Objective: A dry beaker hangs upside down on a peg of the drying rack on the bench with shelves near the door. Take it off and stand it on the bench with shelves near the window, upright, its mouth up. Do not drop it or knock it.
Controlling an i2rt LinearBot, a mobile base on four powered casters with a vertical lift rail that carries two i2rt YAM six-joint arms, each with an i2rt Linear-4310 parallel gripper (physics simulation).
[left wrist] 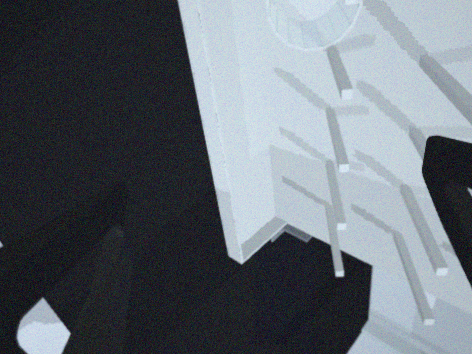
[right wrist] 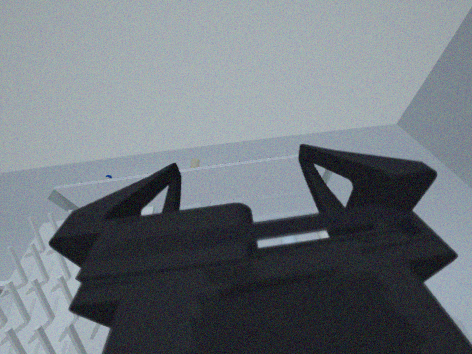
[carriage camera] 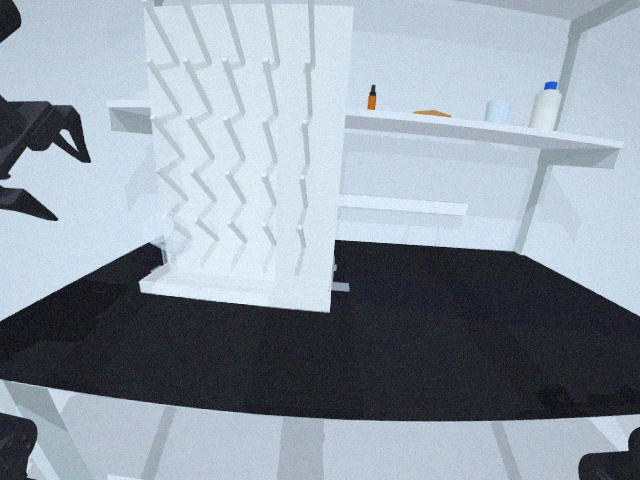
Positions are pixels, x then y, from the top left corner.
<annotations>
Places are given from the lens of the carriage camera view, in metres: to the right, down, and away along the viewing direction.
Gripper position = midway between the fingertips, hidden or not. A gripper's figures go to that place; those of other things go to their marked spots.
my left gripper [carriage camera: 71, 189]: -0.34, -0.07, 0.32
clear glass beaker [carriage camera: 161, 230]: -0.34, -0.02, 0.52
drying rack board [carriage camera: 287, 261]: -0.09, 0.06, 0.66
</annotations>
